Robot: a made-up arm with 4 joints.
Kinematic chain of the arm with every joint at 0, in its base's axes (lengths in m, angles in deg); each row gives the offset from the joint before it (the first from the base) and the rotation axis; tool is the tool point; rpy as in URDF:
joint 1: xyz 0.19 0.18 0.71 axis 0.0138 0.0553 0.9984
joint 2: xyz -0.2 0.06 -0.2 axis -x
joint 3: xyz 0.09 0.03 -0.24 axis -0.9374 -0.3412 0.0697
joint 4: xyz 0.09 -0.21 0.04 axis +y
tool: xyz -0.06 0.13 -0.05 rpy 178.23 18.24 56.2
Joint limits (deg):
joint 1: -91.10..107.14
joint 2: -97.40..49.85
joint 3: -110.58..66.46
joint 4: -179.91..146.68
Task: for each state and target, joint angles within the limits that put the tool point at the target. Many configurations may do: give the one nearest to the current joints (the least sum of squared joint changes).
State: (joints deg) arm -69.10 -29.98 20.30 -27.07
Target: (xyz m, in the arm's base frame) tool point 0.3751 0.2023 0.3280
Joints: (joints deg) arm -86.74 -43.75 35.34 -33.81
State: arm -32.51 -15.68 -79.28 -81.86
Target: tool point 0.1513 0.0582 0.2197
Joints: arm -29.65 31.08 -47.18 -93.81
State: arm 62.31 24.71 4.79 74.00
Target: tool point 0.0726 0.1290 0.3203
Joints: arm 54.32 -13.86 -4.99 53.93
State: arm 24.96 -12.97 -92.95 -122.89
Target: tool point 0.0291 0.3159 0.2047
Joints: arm 55.30 -27.71 -55.71 -131.95
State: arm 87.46 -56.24 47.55 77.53
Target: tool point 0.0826 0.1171 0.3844
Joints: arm 77.10 -21.66 6.55 92.26
